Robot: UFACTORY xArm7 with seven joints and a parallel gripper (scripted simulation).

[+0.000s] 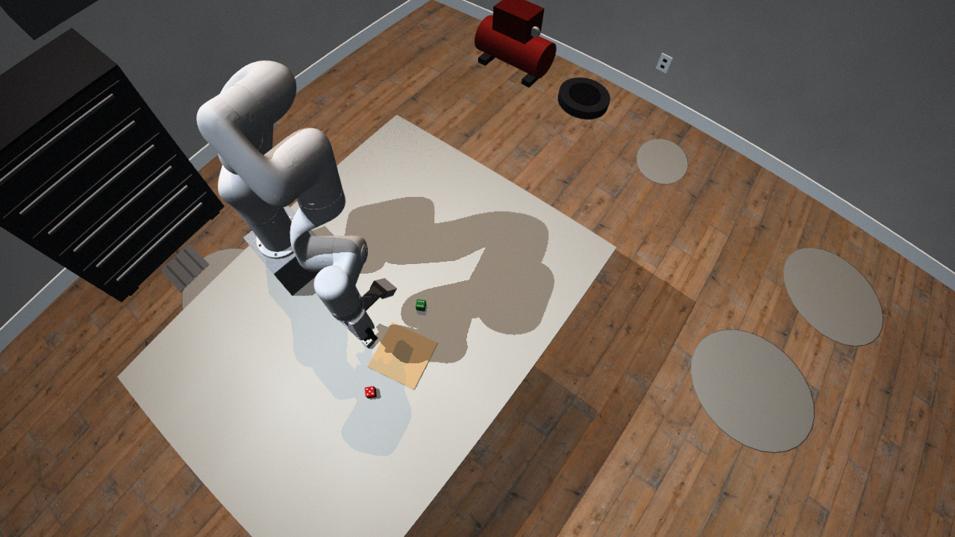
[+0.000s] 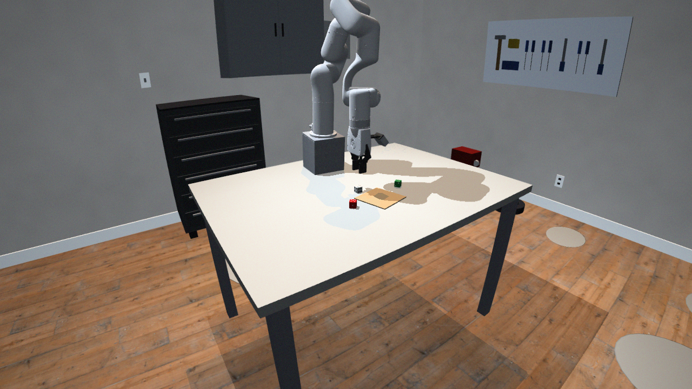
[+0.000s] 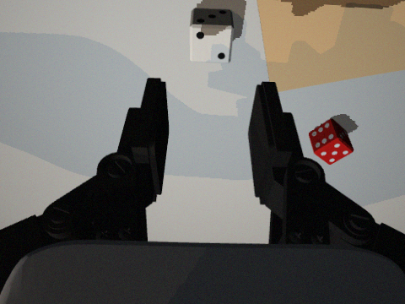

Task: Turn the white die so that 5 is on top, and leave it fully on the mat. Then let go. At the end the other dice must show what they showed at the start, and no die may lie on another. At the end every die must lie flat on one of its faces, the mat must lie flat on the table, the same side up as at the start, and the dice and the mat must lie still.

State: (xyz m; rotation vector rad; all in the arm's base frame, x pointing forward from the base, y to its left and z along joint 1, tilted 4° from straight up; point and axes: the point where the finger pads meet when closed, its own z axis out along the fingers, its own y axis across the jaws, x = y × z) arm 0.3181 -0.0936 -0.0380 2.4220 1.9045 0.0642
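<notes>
Now: hand 9 cm above the white die. Also, from my hand: green die (7 cm ahead, 15 cm to the left, 9 cm below); red die (8 cm ahead, 12 cm to the right, 9 cm below); tan mat (10 cm ahead, 1 cm to the left, 10 cm below).
</notes>
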